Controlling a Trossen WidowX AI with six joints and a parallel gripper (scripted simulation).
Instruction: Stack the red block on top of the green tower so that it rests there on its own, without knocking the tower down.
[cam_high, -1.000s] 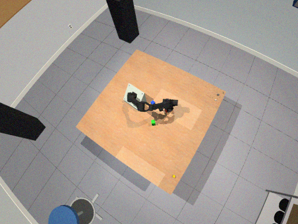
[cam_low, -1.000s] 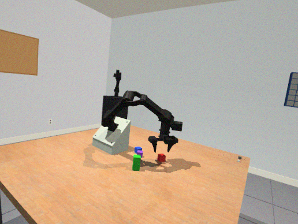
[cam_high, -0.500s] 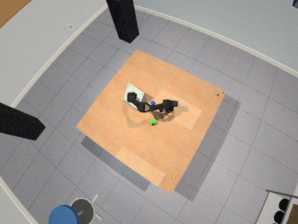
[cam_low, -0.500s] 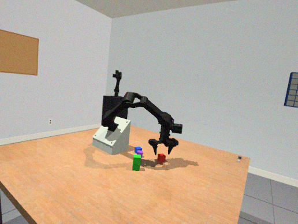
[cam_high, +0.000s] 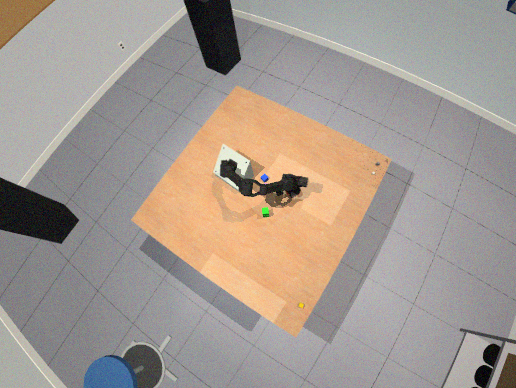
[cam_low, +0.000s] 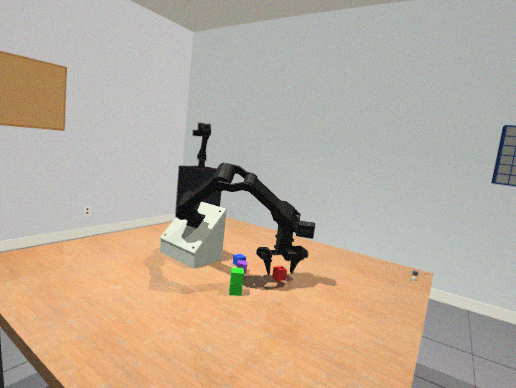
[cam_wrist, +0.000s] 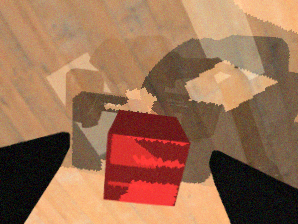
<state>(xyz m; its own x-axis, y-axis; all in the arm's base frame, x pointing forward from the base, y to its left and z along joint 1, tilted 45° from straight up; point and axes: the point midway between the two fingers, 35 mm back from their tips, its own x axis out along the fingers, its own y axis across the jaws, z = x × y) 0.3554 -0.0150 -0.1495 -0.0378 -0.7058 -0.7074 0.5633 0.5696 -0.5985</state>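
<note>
The red block is right at my gripper tip. The rest, counted from my gripper tip: purple block 13 cm behind, 6 cm to the right; then small yellow block 55 cm to the right, 44 cm ahead; then blue block 18 cm behind, 2 cm to the right.
</note>
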